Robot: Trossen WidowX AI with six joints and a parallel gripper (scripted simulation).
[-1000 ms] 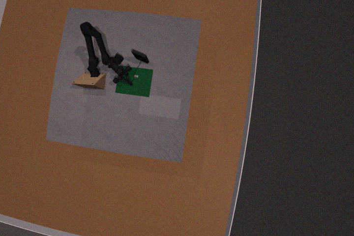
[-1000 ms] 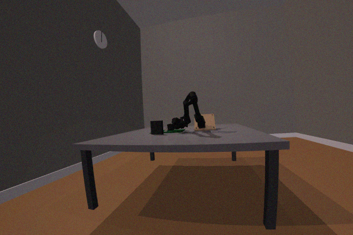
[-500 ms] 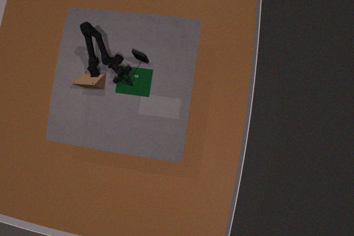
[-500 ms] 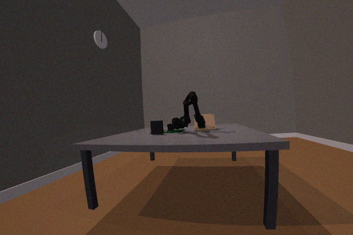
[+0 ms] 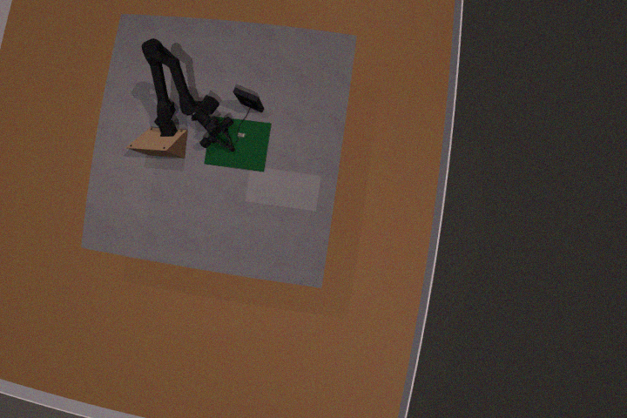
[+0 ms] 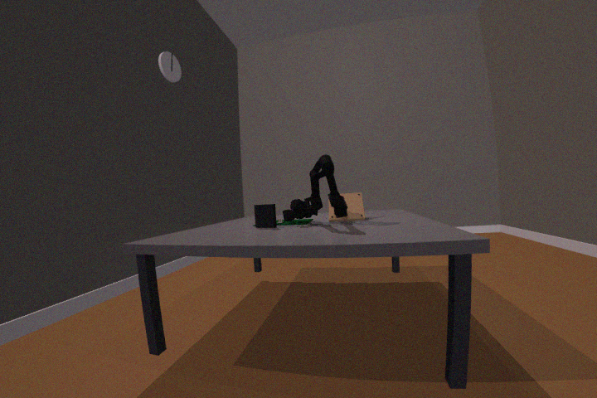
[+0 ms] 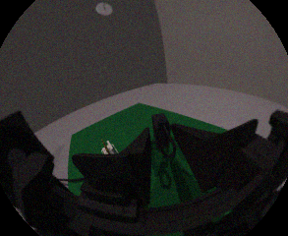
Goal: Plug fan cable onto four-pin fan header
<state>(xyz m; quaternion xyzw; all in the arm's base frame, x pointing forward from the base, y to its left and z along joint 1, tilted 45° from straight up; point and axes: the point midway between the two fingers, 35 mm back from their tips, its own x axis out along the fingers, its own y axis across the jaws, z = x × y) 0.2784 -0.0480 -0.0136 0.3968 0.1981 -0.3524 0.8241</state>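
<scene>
My gripper tip is 1 cm to the left of the fan plug and 1 cm above it. Also, from my gripper tip: fan header (6 cm to the left, 5 cm ahead, 3 cm below); black fan (20 cm to the left, 10 cm ahead, 3 cm above); green board (5 cm below, 3 cm ahead, 2 cm to the left).
</scene>
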